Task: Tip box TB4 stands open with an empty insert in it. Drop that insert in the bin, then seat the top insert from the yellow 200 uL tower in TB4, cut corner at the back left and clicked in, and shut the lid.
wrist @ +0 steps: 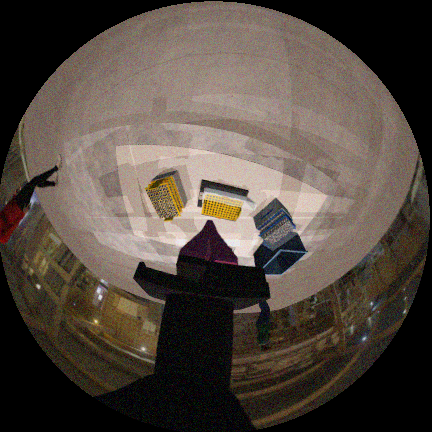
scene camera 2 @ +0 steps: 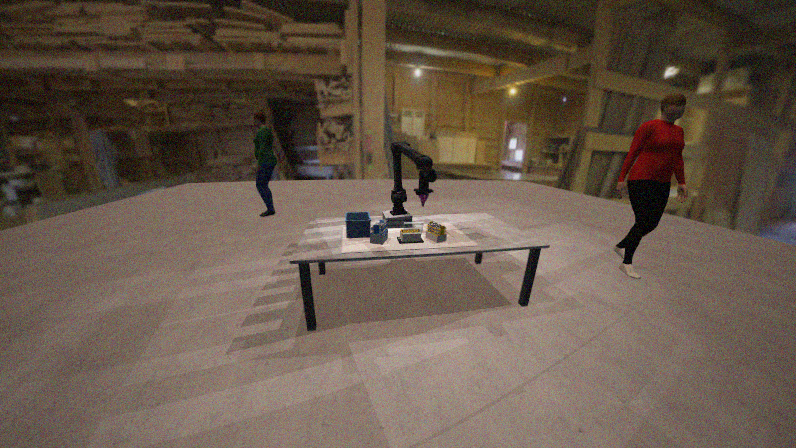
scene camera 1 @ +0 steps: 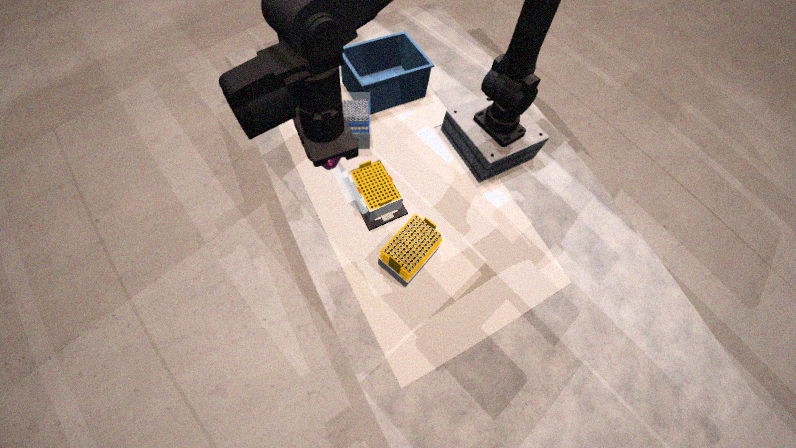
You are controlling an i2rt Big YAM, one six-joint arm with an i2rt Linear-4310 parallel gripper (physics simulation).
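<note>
My gripper [scene camera 1: 330, 163] [scene camera 2: 423, 204] [wrist: 208, 222] is shut with nothing between its magenta fingertips, well above the table. TB4 [scene camera 1: 385, 212] [scene camera 2: 411, 238] is an open grey box in a dark holder [scene camera 1: 369, 222] [wrist: 225, 186]. A yellow insert [scene camera 1: 375, 184] [scene camera 2: 411, 230] [wrist: 221, 207] with empty holes lies in it. Its clear lid [scene camera 1: 345, 186] stands open on the left in scene camera 1. The yellow tower [scene camera 1: 412, 245] [scene camera 2: 436, 230] [wrist: 164, 200], with tips in its top insert, stands beside TB4, turned at an angle. The blue bin [scene camera 1: 398, 95] [scene camera 2: 357, 225] [wrist: 295, 244] stands at the back. Cut corners are too small to tell.
A blue tower [scene camera 1: 362, 125] [scene camera 2: 379, 231] [wrist: 276, 225] stands between TB4 and the bin, partly behind the arm in scene camera 1. The arm's base block [scene camera 1: 470, 150] [scene camera 2: 395, 219] is right of TB4 there. People in red [scene camera 2: 657, 150] and green [scene camera 2: 264, 145] are away from the table.
</note>
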